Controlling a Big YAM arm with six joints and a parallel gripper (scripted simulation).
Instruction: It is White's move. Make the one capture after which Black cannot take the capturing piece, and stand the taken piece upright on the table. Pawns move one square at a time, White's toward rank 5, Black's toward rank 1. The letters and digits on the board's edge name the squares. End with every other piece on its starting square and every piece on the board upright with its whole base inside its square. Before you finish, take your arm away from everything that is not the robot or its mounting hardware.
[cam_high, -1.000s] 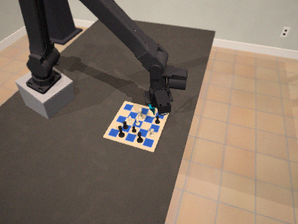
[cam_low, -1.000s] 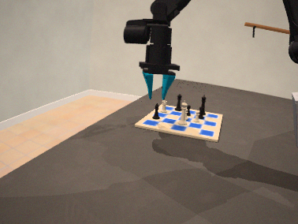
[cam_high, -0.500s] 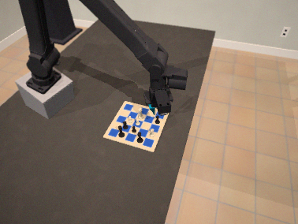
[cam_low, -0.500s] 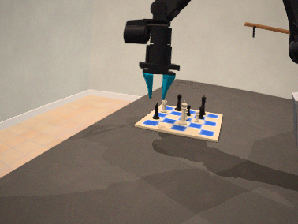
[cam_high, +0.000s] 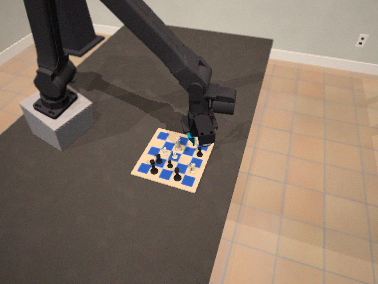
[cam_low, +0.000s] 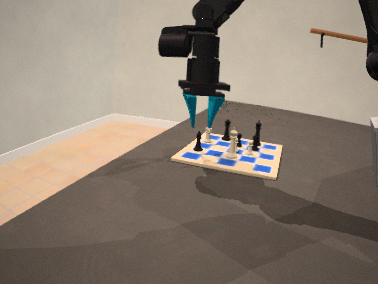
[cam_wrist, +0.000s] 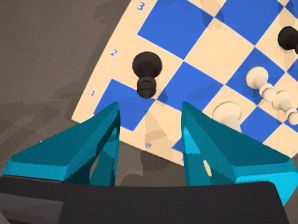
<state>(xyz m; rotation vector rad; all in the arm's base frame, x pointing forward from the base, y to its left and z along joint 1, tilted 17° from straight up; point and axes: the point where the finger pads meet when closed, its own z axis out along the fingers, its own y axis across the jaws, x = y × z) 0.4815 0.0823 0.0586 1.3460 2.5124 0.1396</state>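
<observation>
Now: the tall white piece 70 mm behind my hand and 30 mm below it. Round my hand: blue-and-cream chessboard 70 mm behind, 40 mm to the right, 60 mm below; then tall black piece 110 mm behind, 120 mm to the right, 30 mm below.
</observation>
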